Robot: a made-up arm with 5 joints.
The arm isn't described. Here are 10 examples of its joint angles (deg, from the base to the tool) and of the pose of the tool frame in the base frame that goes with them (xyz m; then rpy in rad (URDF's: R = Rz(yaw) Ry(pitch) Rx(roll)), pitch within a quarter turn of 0, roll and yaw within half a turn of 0).
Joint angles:
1: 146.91 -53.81 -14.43 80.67 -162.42
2: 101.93 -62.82 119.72 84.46 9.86
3: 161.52 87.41 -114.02 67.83 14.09
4: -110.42 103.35 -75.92 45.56 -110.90
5: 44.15 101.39 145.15 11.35 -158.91
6: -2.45 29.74 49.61 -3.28 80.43
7: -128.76 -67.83 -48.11 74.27 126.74
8: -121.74 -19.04 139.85 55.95 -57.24
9: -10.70 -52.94 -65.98 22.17 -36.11
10: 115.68 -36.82 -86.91 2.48 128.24
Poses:
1: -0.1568 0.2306 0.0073 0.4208 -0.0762 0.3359
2: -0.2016 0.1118 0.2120 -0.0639 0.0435 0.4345
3: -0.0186 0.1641 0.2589 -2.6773 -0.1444 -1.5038
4: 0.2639 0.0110 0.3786 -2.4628 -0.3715 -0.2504
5: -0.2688 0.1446 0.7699 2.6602 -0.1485 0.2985
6: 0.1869 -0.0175 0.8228 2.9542 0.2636 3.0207
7: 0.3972 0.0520 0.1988 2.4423 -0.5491 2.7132
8: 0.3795 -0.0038 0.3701 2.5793 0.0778 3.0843
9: 0.3043 0.3243 0.7517 -1.2230 0.5608 2.7591
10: -0.3049 0.2619 0.2027 -0.8988 -0.6230 -1.6140
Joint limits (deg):
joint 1: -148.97..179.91
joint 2: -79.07..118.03
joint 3: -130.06..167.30
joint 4: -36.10..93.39
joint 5: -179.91..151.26
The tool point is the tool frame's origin. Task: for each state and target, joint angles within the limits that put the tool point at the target. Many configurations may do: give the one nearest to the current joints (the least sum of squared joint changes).
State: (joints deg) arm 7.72 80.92 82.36 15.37 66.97
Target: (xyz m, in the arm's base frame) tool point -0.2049 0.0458 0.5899
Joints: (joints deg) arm 32.35 54.44 127.45 -6.09 38.59
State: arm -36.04 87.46 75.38 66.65 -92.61
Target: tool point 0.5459 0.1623 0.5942
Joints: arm -49.51 105.34 76.14 80.49 -92.91
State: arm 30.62 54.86 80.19 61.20 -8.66
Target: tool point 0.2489 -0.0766 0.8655
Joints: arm -12.36 79.99 75.57 20.83 -39.73
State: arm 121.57 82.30 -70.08 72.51 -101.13
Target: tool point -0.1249 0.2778 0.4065
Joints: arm 109.35 52.23 -45.44 91.04 -82.01
